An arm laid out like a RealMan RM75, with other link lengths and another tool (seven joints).
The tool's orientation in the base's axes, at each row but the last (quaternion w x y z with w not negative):
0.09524 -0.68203 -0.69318 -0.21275
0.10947 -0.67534 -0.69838 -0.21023
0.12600 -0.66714 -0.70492 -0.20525
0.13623 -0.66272 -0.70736 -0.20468
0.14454 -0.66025 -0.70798 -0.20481
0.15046 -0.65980 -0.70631 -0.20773
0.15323 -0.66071 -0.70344 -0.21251
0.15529 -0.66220 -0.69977 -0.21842
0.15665 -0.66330 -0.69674 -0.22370
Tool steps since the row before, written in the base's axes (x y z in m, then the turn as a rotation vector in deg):
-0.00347 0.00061 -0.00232 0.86 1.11 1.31
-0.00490 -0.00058 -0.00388 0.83 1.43 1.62
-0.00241 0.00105 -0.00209 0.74 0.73 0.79
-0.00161 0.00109 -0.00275 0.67 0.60 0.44
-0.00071 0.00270 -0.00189 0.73 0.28 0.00
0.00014 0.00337 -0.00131 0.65 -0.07 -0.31
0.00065 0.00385 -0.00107 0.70 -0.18 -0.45
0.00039 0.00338 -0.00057 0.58 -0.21 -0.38
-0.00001 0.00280 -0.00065 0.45 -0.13 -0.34
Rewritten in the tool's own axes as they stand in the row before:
-0.00025 -0.00382 0.00178 1.51 1.04 -0.56
-0.00190 -0.00541 0.00255 1.94 1.06 -0.70
0.00018 -0.00262 0.00210 0.95 0.85 -0.29
-0.00018 -0.00186 0.00280 0.68 0.74 -0.05
0.00153 -0.00077 0.00290 0.18 0.74 0.18
0.00228 0.00016 0.00280 -0.27 0.61 0.27
0.00274 0.00068 0.00290 -0.43 0.65 0.34
0.00259 0.00042 0.00224 -0.42 0.53 0.26
0.00206 -0.00002 0.00201 -0.32 0.41 0.26

